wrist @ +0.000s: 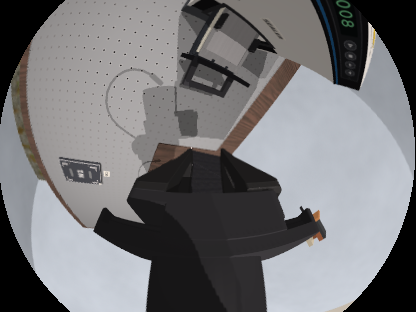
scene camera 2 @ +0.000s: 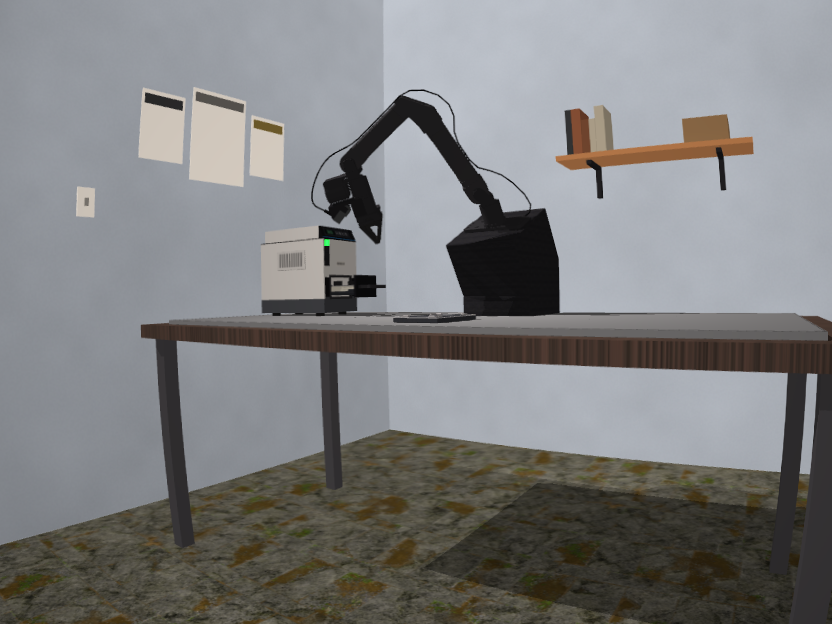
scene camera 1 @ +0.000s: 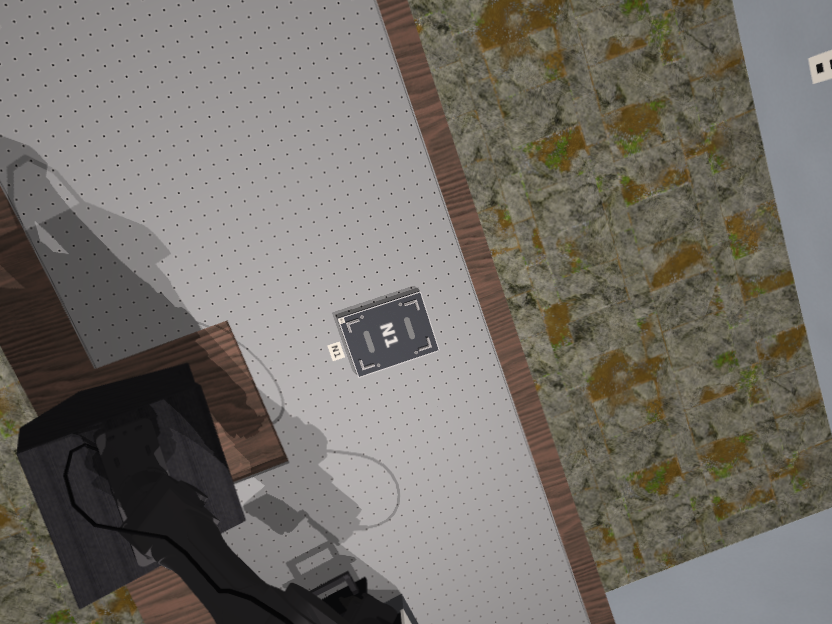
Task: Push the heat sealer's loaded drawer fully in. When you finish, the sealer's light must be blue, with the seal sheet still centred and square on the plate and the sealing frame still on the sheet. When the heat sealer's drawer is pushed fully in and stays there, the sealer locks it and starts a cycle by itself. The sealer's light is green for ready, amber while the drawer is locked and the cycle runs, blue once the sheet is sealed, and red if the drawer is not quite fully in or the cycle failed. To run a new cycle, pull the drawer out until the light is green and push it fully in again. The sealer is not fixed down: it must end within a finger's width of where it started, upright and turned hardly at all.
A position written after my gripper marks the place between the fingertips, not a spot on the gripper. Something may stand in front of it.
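I see my gripper [scene camera 2: 378, 242], [wrist: 206, 153]. Heat sealer [scene camera 2: 298, 266], [wrist: 327, 44].
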